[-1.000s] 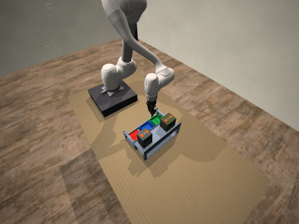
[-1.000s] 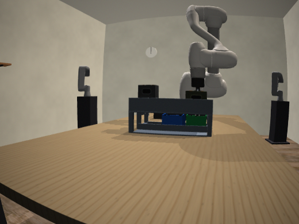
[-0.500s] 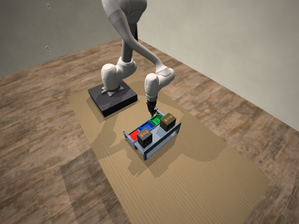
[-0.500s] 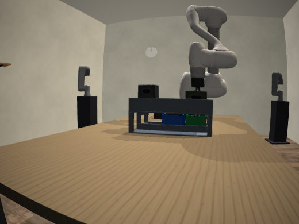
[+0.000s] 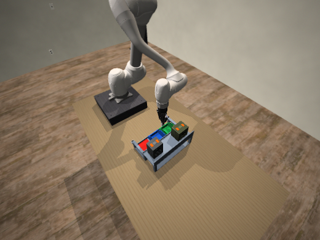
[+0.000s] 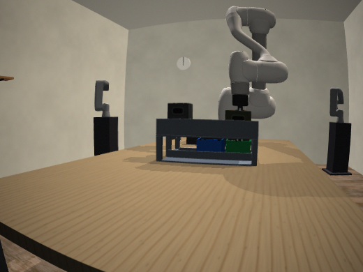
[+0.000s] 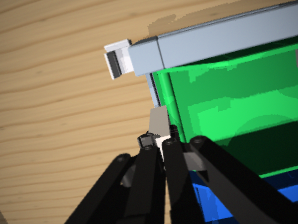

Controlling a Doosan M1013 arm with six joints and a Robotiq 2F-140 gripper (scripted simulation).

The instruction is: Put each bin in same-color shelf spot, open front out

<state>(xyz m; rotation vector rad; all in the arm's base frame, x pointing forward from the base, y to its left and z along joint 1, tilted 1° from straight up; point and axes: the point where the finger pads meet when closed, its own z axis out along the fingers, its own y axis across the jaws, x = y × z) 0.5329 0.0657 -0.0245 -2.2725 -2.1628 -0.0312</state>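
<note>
My gripper is now 9 cm short of the green bin and 2 cm above it. The rest, counted from my hand: blue bin (12 cm to the right, 9 cm ahead, 2 cm below); then olive box (19 cm ahead, 9 cm above, 1 cm to the right); then black box (24 cm to the right, 18 cm ahead, 10 cm above).
</note>
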